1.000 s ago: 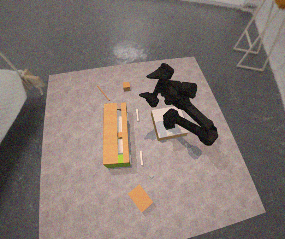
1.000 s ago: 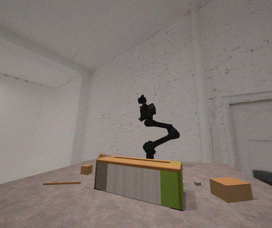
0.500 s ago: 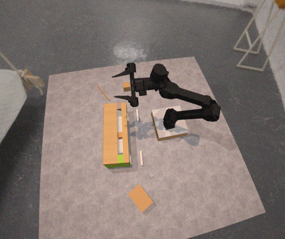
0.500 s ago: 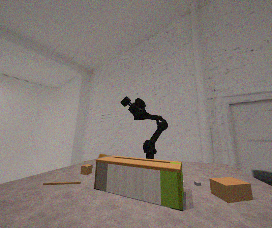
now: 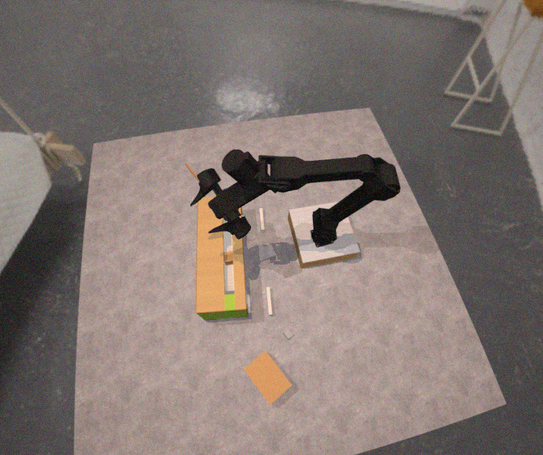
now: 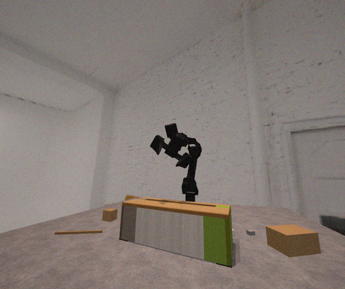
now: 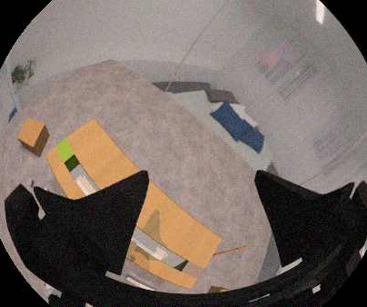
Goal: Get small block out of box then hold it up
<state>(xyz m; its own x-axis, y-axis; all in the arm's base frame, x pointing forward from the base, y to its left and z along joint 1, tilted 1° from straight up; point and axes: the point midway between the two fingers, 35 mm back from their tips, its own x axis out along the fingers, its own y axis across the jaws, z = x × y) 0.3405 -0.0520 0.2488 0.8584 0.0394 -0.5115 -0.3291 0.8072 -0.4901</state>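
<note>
The small orange block lies 210 mm below my gripper tip, 50 mm to the left of it and 50 mm behind it. Also, from my gripper tip: grey cube: 320 mm to the left, 280 mm below, 170 mm behind; flat orange block: 420 mm to the left, 260 mm below, 70 mm behind; thin orange stick: 360 mm to the right, 290 mm below, 10 mm ahead.
</note>
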